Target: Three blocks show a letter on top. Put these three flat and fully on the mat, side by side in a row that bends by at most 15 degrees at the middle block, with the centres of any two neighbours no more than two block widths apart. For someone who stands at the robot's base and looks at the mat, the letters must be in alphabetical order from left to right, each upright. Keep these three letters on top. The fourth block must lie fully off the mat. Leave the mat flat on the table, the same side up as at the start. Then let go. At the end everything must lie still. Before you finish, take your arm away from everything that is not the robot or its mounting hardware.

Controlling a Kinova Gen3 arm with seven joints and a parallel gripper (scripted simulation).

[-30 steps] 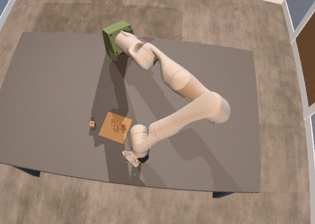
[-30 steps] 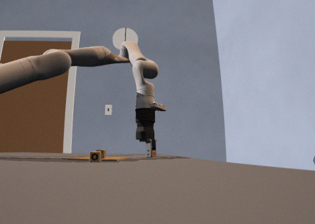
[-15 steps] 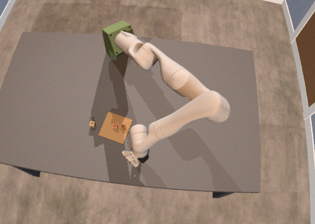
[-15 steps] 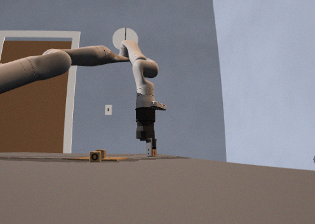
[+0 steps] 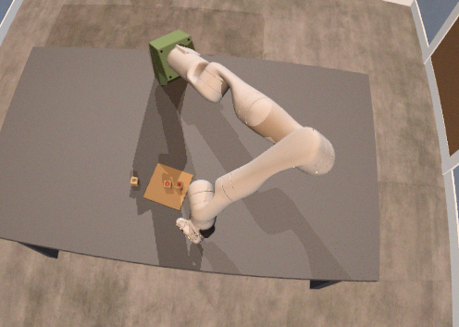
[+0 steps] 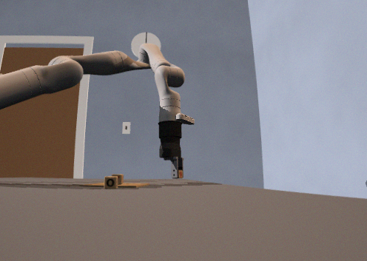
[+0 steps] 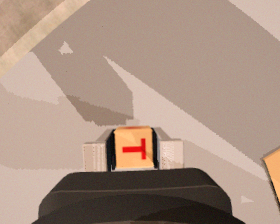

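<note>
The orange mat is 12 cm behind my hand, 18 cm to the right of it and 3 cm below it.
</note>
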